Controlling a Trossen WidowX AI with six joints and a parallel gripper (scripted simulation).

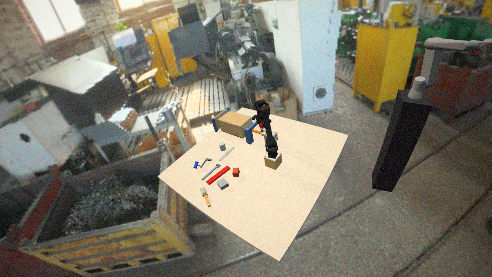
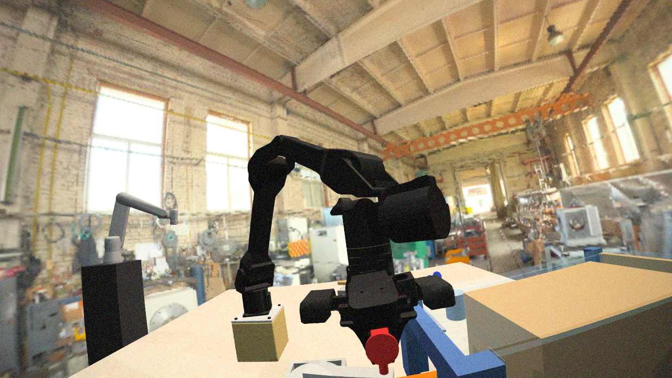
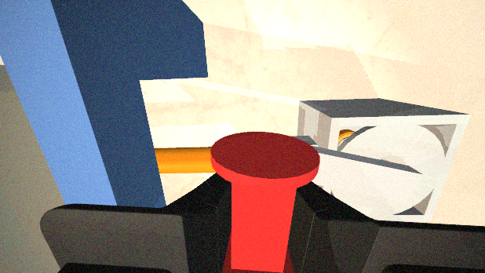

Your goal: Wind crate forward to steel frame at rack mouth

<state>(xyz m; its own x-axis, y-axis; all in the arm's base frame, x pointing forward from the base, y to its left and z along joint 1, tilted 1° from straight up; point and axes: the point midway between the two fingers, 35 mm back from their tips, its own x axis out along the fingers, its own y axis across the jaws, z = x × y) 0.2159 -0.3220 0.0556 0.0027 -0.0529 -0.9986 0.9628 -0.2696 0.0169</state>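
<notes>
Right now the red-knobbed winch handle is 30 mm behind my gripper tip, 20 mm to the left of it and 10 mm below it. The rest, counted from my gripper tip: red knob (20 mm above); then blue steel frame (70 mm ahead, 10 mm to the left, 10 mm below); then grey winch (110 mm behind, 40 mm to the left, 90 mm below).
</notes>
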